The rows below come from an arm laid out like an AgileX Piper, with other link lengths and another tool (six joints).
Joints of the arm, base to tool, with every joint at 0 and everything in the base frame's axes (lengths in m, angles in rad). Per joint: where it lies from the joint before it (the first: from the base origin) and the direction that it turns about. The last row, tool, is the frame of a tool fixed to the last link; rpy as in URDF.
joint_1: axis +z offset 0 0 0.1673
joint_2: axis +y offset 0 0 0
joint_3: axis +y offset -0.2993 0 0.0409
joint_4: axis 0.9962 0 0.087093 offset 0.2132 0 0.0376
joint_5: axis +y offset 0 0 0
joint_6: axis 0.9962 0 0.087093 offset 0.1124 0 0.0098
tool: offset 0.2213 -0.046 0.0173 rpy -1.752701 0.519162 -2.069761
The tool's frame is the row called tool.
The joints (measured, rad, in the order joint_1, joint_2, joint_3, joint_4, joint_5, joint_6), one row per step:
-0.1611, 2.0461, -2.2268, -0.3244, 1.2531, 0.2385
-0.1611, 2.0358, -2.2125, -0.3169, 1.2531, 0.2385
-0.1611, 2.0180, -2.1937, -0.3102, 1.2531, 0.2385
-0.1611, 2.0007, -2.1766, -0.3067, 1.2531, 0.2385
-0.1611, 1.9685, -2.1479, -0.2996, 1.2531, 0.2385
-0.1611, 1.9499, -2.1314, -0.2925, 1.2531, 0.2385
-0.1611, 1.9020, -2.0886, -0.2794, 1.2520, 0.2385
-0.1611, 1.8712, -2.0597, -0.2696, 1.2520, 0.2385
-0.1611, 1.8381, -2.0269, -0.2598, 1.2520, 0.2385
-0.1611, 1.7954, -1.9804, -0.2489, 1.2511, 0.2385
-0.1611, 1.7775, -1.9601, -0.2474, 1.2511, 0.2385
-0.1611, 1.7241, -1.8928, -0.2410, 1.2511, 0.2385
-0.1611, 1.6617, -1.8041, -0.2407, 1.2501, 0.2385
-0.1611, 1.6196, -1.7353, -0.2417, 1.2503, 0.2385
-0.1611, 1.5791, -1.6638, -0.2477, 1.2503, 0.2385
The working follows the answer.
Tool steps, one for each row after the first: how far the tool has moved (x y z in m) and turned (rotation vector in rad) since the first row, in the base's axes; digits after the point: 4 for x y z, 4 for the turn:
-0.0026, 0.0026, -0.0007, 0.0078, 0.0028, 0.0020
-0.0066, 0.0053, 0.0010, 0.0143, 0.0027, 0.0037
-0.0106, 0.0070, 0.0034, 0.0176, 0.0020, 0.0046
-0.0176, 0.0102, 0.0088, 0.0238, -0.0026, 0.0065
-0.0214, 0.0130, 0.0115, 0.0302, -0.0057, 0.0085
-0.0317, 0.0186, 0.0187, 0.0416, -0.0138, 0.0124
-0.0388, 0.0227, 0.0223, 0.0506, -0.0172, 0.0150
-0.0470, 0.0270, 0.0253, 0.0599, -0.0190, 0.0177
-0.0583, 0.0322, 0.0275, 0.0707, -0.0178, 0.0207
-0.0637, 0.0335, 0.0283, 0.0725, -0.0157, 0.0210
-0.0809, 0.0383, 0.0274, 0.0810, -0.0030, 0.0221
-0.1038, 0.0421, 0.0227, 0.0856, 0.0220, 0.0214
-0.1218, 0.0447, 0.0157, 0.0892, 0.0486, 0.0201
-0.1409, 0.0460, 0.0073, 0.0887, 0.0801, 0.0175

Tool pose at each row, in the base's axes (x y z in m, rotation vector in rad; rounded; the steps above come from the unrounded poses):
0.5122, -0.2297, 0.2337, 0.6873, -2.8063, 1.0319
0.5096, -0.2271, 0.2329, 0.6919, -2.8093, 1.0201
0.5056, -0.2244, 0.2347, 0.6951, -2.8138, 1.0116
0.5016, -0.2227, 0.2371, 0.6966, -2.8167, 1.0078
0.4946, -0.2195, 0.2425, 0.6986, -2.8248, 1.0027
0.4908, -0.2167, 0.2452, 0.7010, -2.8319, 0.9963
0.4805, -0.2111, 0.2524, 0.7053, -2.8464, 0.9866
0.4734, -0.2070, 0.2559, 0.7091, -2.8554, 0.9769
0.4653, -0.2027, 0.2589, 0.7134, -2.8631, 0.9658
0.4539, -0.1975, 0.2612, 0.7193, -2.8692, 0.9507
0.4485, -0.1962, 0.2620, 0.7206, -2.8686, 0.9470
0.4313, -0.1914, 0.2611, 0.7271, -2.8631, 0.9277
0.4084, -0.1876, 0.2563, 0.7342, -2.8445, 0.9063
0.3904, -0.1850, 0.2493, 0.7406, -2.8236, 0.8850
0.3714, -0.1837, 0.2410, 0.7461, -2.7958, 0.8665

